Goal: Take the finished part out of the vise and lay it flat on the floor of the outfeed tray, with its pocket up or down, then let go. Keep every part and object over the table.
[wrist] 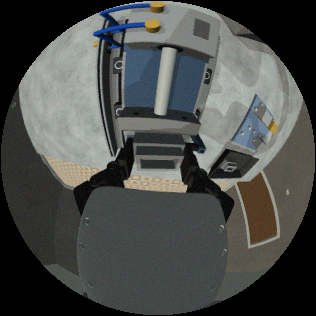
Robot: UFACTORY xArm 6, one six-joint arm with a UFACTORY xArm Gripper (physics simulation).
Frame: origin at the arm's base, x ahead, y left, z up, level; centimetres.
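Seen in the pictures: gripper, fingertip midpoint: [157,149].
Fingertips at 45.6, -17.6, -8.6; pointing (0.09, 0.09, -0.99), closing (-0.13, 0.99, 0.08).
A point is followed by its place in that frame, as x, y, z.
The finished part [159,156] @(44.5, -17.7, -6.4), a grey block with a dark rectangular pocket, is between the two black fingers in the wrist view. My gripper [157,149] @(45.6, -17.6, -8.6) is shut on its left and right sides. The part is just in front of the vise's wide grey jaw [157,124] @(42.6, -18.2, -9.6); how far it is clear of the vise below cannot be told. The fingers hide its side faces. I cannot tell for certain which thing is the outfeed tray; a dark, square, open box [246,160] @(52.3, 24.0, -18.0) with a pale outlined shape inside is at the right.
The vise's pale round rod [166,82] @(37.6, -18.3, -10.6) runs over a blue bed behind the jaw. Blue hoses [122,31] @(28.5, -26.6, -17.1) with yellow caps arch at the upper left. A blue plate with fittings [246,131] @(41.2, 9.7, -18.4) is at the right. A tan patterned strip [75,170] lies along the near table edge.
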